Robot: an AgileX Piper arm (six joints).
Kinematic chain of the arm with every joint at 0, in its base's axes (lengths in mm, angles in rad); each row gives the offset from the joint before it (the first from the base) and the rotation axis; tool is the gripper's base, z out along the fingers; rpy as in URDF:
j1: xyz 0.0 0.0 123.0 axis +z
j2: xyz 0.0 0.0 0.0 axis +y
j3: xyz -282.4 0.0 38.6 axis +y
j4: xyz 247.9 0.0 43.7 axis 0.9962 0 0.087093
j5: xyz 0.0 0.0 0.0 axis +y
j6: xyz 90.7 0.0 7.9 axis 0.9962 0 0.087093
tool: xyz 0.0 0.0 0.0 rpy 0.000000 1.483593 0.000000
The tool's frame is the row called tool.
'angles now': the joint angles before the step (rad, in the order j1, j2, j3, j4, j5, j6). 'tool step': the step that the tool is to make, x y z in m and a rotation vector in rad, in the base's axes. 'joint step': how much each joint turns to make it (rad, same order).
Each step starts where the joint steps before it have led.
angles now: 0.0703, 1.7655, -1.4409, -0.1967, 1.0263, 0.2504
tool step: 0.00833, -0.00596, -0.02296, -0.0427, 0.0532, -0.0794
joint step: -0.0035, 0.0639, -0.0001, -0.0671, 0.0115, 0.0969
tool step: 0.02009, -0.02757, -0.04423, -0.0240, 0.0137, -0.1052
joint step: -0.0656, 0.1210, 0.0001, -0.0564, -0.0890, 0.0885
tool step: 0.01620, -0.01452, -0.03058, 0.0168, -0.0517, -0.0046
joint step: -0.0407, 0.0815, 0.0000, -0.0034, -0.1387, 0.0050
